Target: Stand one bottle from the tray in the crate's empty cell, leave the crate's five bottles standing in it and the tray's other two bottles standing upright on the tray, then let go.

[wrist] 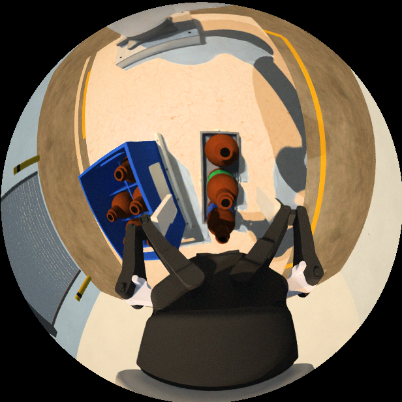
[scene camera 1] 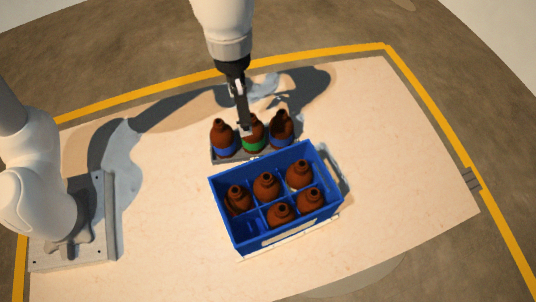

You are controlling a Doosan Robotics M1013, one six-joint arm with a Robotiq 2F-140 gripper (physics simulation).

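Places are measured from the arm's base along level axes (x ahead, y left, z up), in millimetres.
Where they show: arm's base, link origin: [scene camera 1: 67, 221].
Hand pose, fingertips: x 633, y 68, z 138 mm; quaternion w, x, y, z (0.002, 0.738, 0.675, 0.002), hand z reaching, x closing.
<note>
Each offset is from my fingertips to the centre of the thing. "*": to the spot under its first point.
My gripper [scene camera 1: 245, 131] [wrist: 214, 198] is open and empty, pointing down over the tray; its near finger partly covers the green-banded bottle in the scene view. The green-banded brown bottle @(dx +31, dy +15, dz -120 mm) [scene camera 1: 254, 142] [wrist: 221, 184] stands mid-tray. A blue-banded bottle @(dx -61, dy +31, dz -120 mm) [scene camera 1: 223, 139] [wrist: 221, 148] stands at the tray's end nearer the arm's base, another blue-banded bottle @(dx +117, dy -3, dz -120 mm) [scene camera 1: 281, 131] [wrist: 220, 221] at its other end. The grey tray @(* dx -43, dy -26, dz -178 mm) [scene camera 1: 235, 159] [wrist: 203, 165] lies behind the blue crate @(* dx -121, dy -202, dz -107 mm) [scene camera 1: 224, 212] [wrist: 145, 155]. Five brown bottles stand in the crate; its front-left cell is empty in the scene view.
The arm's base plate [scene camera 1: 75, 262] [wrist: 155, 49] is at the left in the scene view. The crate's high walls stand close to the tray. A pale strip @(* dx +35, dy -321, dz -186 mm) [scene camera 1: 295, 239] runs along the crate's front foot. Yellow lines [scene camera 1: 320, 52] [wrist: 323, 150] border the table area.
</note>
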